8 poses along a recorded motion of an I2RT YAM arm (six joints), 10 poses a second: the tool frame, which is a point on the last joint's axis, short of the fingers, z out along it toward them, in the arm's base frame.
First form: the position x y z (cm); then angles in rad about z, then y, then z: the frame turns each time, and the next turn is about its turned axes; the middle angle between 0 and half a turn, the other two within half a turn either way.
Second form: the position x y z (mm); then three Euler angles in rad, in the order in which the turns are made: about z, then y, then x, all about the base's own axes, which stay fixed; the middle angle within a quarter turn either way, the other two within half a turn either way. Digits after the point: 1 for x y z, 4 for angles.
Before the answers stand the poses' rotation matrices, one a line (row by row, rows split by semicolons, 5 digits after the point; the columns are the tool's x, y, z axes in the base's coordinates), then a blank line. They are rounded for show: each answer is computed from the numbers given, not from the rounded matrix.
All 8 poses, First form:
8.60 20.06 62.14 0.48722 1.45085 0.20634
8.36 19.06 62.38 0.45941 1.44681 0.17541
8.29 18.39 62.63 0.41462 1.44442 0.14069
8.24 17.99 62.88 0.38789 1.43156 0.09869
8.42 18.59 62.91 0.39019 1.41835 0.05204
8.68 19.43 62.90 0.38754 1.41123 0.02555
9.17 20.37 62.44 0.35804 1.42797 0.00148
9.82 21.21 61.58 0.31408 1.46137 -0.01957
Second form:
0.00757 -0.47990 0.87729; 0.23587 0.85342 0.46481; -0.97175 0.20341 0.11966
0.03176 -0.45596 0.88943; 0.21041 0.87299 0.44002; -0.97710 0.17317 0.12367
0.05773 -0.41504 0.90797; 0.17862 0.89911 0.39963; -0.98222 0.13911 0.12604
0.09058 -0.38905 0.91675; 0.14345 0.91603 0.37458; -0.98550 0.09758 0.13879
0.12047 -0.38715 0.91411; 0.10579 0.92058 0.37595; -0.98706 0.05141 0.15186
0.13740 -0.38155 0.91408; 0.08368 0.92401 0.37311; -0.98697 0.02522 0.15889
0.13280 -0.35064 0.92705; 0.05127 0.93651 0.34687; -0.98982 0.00146 0.14234
0.10989 -0.30685 0.94539; 0.01512 0.95156 0.30709; -0.99383 -0.01945 0.10921

86.0 200.6 621.4 1.5550 1.0702 -1.3188
83.6 190.6 623.8 1.5012 1.0961 -1.2968
82.9 183.9 626.3 1.4326 1.1384 -1.2653
82.4 179.9 628.8 1.3420 1.1599 -1.2160
84.2 185.9 629.1 1.2691 1.1533 -1.1869
86.8 194.3 629.0 1.2251 1.1532 -1.1682
91.7 203.7 624.4 1.2088 1.1865 -1.1814
98.2 212.1 615.8 1.2269 1.2388 -1.2291

